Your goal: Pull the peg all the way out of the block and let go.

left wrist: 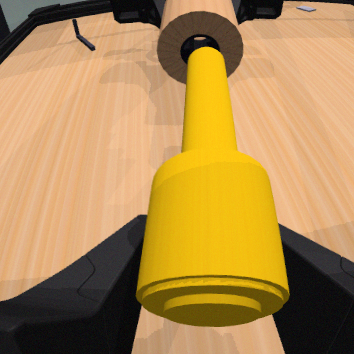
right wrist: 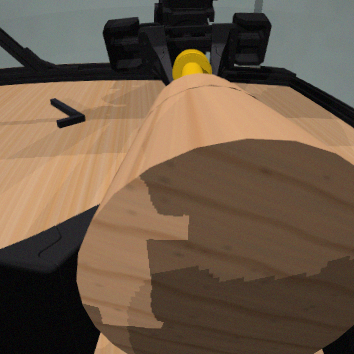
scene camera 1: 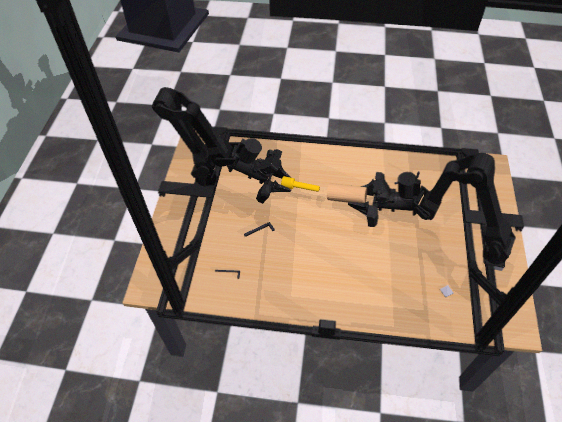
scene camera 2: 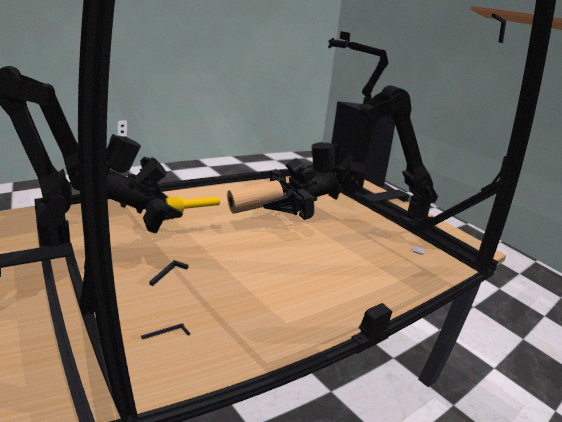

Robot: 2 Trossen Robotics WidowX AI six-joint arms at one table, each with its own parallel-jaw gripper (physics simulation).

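Seen in the pictures: left gripper, fingertip midpoint: (left wrist: 202, 227) (scene camera 1: 292, 186) (scene camera 2: 179, 210); right gripper, fingertip midpoint: (scene camera 1: 349, 196) (scene camera 2: 258, 201); left arm's base at its link origin: (scene camera 1: 205, 180) (scene camera 2: 54, 242); right arm's base at its link origin: (scene camera 1: 494, 257) (scene camera 2: 417, 215).
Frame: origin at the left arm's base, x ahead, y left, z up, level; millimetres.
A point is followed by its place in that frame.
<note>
The yellow peg (scene camera 1: 304, 186) {x 346, y 27, z 62 mm} (scene camera 2: 200, 202) {x 348, y 26, z 60 mm} (left wrist: 210, 215) {x 284, y 34, z 72 mm} (right wrist: 192, 62) {x 314, y 34, z 65 mm} is outside the block, its thin end pointing at the hole with a short gap between. My left gripper (scene camera 1: 286, 183) {x 302, y 36, z 38 mm} (scene camera 2: 172, 206) {x 302, y 36, z 38 mm} is shut on the peg's thick head, holding it roughly level above the table. The wooden block (scene camera 1: 346, 193) {x 486, y 23, z 82 mm} (scene camera 2: 255, 195) {x 476, y 17, z 73 mm} (left wrist: 172, 55) {x 426, y 57, z 48 mm} (right wrist: 215, 250) {x 544, y 37, z 79 mm} is a light brown cylinder with a dark round hole facing the peg. My right gripper (scene camera 1: 361, 194) (scene camera 2: 274, 192) is shut on the block's far end and holds it above the table. The block hides one right finger in the right wrist view.
Two black L-shaped pieces (scene camera 1: 259, 229) {x 241, y -128, z -14 mm} (scene camera 1: 228, 271) {x 201, y -303, z -15 mm} lie on the table (scene camera 1: 320, 280) {x 478, y -247, z -19 mm} at the left. A small grey square (scene camera 1: 446, 291) {x 850, y -174, z -17 mm} (scene camera 2: 418, 250) {x 848, y -174, z -16 mm} lies at the right. A black frame (scene camera 1: 250, 323) {x 321, y -438, z -22 mm} runs around the table, with uprights at the front corners.
</note>
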